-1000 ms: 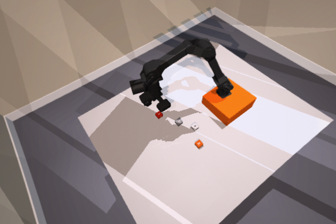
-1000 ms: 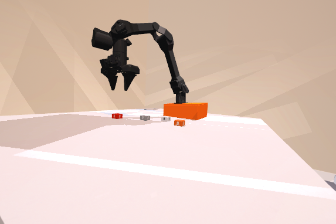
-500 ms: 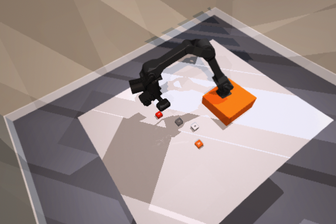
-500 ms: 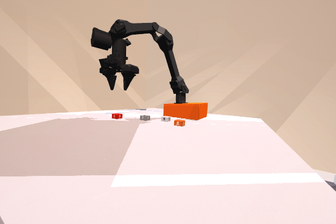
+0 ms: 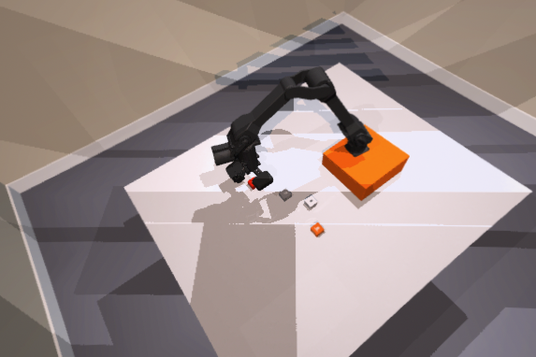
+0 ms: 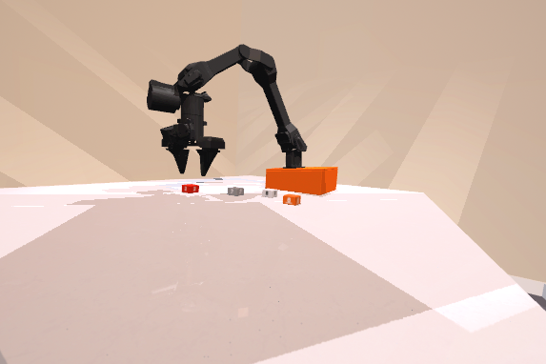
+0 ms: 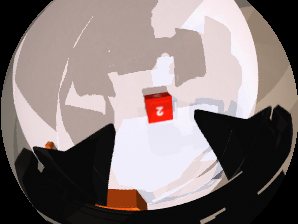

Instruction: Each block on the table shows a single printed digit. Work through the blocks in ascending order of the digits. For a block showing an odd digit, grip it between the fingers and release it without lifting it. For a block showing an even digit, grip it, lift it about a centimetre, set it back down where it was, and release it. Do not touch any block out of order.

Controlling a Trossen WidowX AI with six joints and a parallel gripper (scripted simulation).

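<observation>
Now: gripper tip 10 mm to the left of the red block and 40 mm above it. Also, from my gripper tip: grey block: 80 mm behind, 90 mm to the left, 40 mm below; then orange block: 100 mm behind, 260 mm to the left, 40 mm below; then white block: 140 mm behind, 160 mm to the left, 40 mm below.
</observation>
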